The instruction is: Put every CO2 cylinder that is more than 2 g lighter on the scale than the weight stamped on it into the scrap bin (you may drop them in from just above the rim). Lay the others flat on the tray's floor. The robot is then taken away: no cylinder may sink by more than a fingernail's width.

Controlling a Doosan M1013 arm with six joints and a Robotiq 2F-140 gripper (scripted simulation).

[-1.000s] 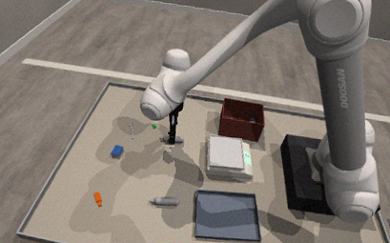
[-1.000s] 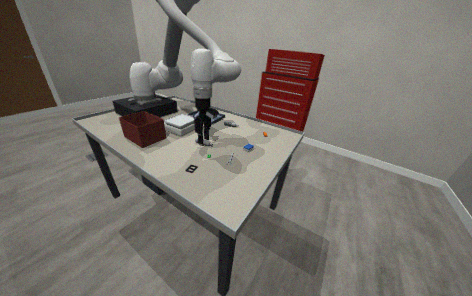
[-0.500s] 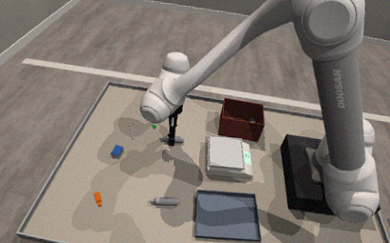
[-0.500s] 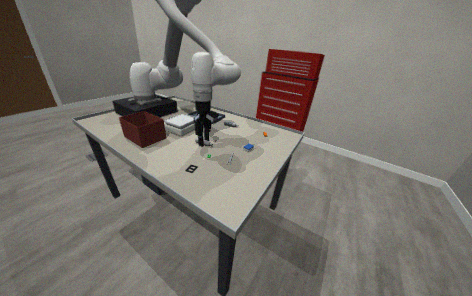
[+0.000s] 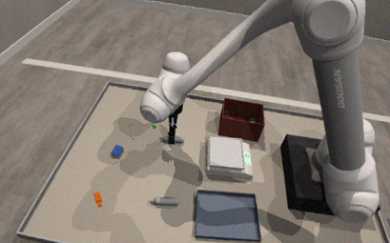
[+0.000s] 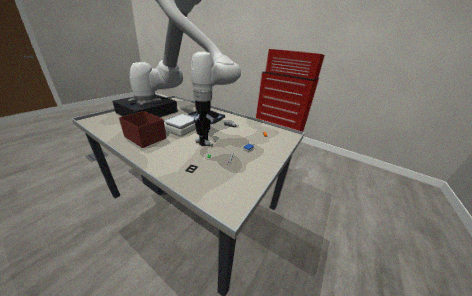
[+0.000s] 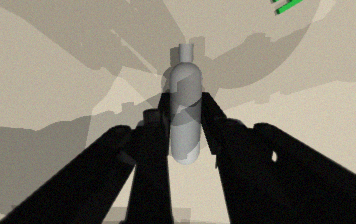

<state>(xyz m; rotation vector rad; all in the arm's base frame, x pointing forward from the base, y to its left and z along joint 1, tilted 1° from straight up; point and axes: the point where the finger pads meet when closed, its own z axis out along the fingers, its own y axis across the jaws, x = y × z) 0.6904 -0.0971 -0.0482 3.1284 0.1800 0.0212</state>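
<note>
Now: hand 250 mm past the scale plate, 60 mm to the right of it and 20 mm below it. Also, from my hand: grey CO2 cylinder 20 mm ahead, 30 mm below; green bit 100 mm ahead, 80 mm to the right, 40 mm below; thin strip 210 mm ahead, 40 mm to the right, 40 mm below.
</note>
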